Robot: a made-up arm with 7 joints. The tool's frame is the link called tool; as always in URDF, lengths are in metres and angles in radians.
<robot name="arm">
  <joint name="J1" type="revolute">
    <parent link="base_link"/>
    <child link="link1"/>
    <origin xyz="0 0 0.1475"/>
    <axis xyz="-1 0 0"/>
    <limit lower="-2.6" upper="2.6"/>
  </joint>
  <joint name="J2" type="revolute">
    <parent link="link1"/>
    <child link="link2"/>
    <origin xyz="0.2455 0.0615 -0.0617"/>
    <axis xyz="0 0 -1"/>
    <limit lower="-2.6" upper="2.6"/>
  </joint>
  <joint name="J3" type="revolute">
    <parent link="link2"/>
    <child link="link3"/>
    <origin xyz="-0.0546 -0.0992 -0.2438"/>
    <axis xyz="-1 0 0"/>
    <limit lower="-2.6" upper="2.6"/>
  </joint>
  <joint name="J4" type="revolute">
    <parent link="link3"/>
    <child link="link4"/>
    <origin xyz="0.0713 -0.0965 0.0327"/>
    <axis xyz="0 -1 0"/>
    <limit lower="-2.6" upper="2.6"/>
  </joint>
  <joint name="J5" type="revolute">
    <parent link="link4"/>
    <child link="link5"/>
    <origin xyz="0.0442 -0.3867 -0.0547"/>
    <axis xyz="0 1 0"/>
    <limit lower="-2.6" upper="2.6"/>
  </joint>
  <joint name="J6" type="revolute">
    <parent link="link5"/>
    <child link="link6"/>
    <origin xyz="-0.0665 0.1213 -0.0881"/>
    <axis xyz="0 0 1"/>
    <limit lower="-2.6" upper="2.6"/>
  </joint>
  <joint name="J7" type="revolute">
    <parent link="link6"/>
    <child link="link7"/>
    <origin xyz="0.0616 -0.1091 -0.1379"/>
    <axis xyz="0 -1 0"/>
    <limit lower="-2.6" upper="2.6"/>
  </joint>
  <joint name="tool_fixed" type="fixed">
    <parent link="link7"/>
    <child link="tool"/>
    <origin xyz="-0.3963 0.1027 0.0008"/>
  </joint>
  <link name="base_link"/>
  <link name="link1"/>
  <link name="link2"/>
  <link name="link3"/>
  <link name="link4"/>
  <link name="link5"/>
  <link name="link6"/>
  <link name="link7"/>
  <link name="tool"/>
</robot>
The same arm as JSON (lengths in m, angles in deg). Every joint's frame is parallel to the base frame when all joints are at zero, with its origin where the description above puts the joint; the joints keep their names.
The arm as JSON. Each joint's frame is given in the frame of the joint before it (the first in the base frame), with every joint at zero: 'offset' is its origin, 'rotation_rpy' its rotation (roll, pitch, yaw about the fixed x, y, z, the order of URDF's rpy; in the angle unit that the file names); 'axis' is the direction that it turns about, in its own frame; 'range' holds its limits. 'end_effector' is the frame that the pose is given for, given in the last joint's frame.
{"length_unit": "m", "angle_unit": "deg", "chain": [
  {"id": "J1", "offset": [0.0, 0.0, 0.1475], "rotation_rpy": [0.0, 0.0, 0.0], "axis": [-1.0, 0.0, 0.0], "range": [-148.97, 148.97]},
  {"id": "J2", "offset": [0.2455, 0.0615, -0.0617], "rotation_rpy": [0.0, 0.0, 0.0], "axis": [0.0, 0.0, -1.0], "range": [-148.97, 148.97]},
  {"id": "J3", "offset": [-0.0546, -0.0992, -0.2438], "rotation_rpy": [0.0, 0.0, 0.0], "axis": [-1.0, 0.0, 0.0], "range": [-148.97, 148.97]},
  {"id": "J4", "offset": [0.0713, -0.0965, 0.0327], "rotation_rpy": [0.0, 0.0, 0.0], "axis": [0.0, -1.0, 0.0], "range": [-148.97, 148.97]},
  {"id": "J5", "offset": [0.0442, -0.3867, -0.0547], "rotation_rpy": [0.0, 0.0, 0.0], "axis": [0.0, 1.0, 0.0], "range": [-148.97, 148.97]},
  {"id": "J6", "offset": [-0.0665, 0.1213, -0.0881], "rotation_rpy": [0.0, 0.0, 0.0], "axis": [0.0, 0.0, 1.0], "range": [-148.97, 148.97]},
  {"id": "J7", "offset": [0.0616, -0.1091, -0.1379], "rotation_rpy": [0.0, 0.0, 0.0], "axis": [0.0, -1.0, 0.0], "range": [-148.97, 148.97]}
], "end_effector": {"offset": [-0.3963, 0.1027, 0.0008], "rotation_rpy": [0.0, 0.0, 0.0]}}

